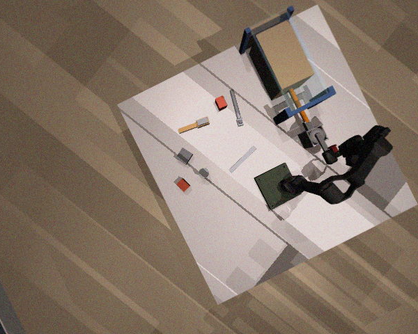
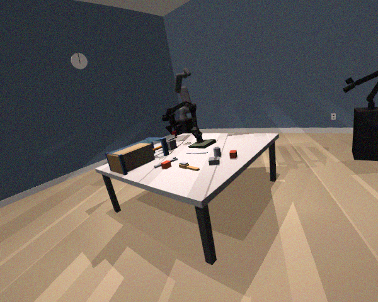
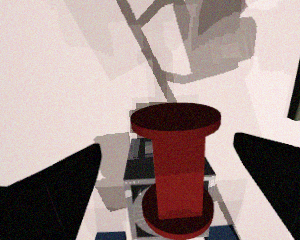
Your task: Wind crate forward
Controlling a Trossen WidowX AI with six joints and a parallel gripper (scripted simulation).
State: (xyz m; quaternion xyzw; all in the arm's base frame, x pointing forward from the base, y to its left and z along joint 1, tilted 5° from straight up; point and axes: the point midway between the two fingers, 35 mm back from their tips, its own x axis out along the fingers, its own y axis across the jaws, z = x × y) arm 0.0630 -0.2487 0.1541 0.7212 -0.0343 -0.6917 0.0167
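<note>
Right now the red knob is 10 mm above my gripper tip. Also, from my gripper tip: winch handle (40 mm ahead, 20 mm below); blue frame (260 mm ahead, 10 mm to the right, 20 mm below); grey winch (80 mm ahead, 10 mm to the right, 90 mm below).
</note>
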